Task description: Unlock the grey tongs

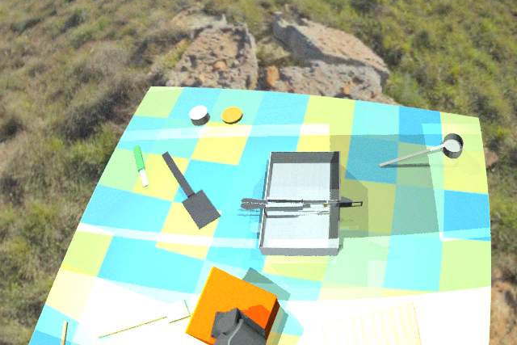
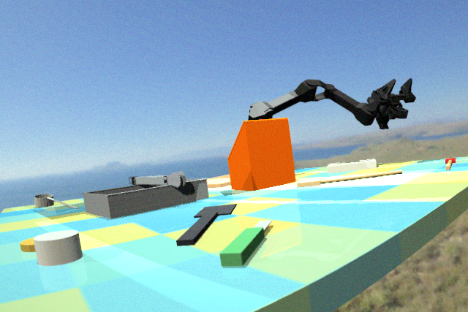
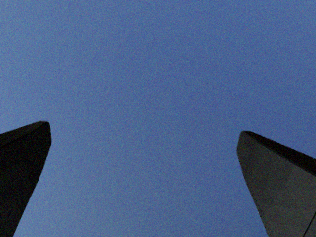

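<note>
Right now the grey roasting tin is 800 mm ahead of my gripper tip, 430 mm to the right of it and 270 mm below it. The rest, counted from my gripper tip: white cylinder 1100 mm ahead, 280 mm below, 30 mm to the right; dark spatula 810 mm ahead, 290 mm below, 80 mm to the right; wooden board 700 mm to the right, 320 mm ahead, 290 mm below.
</note>
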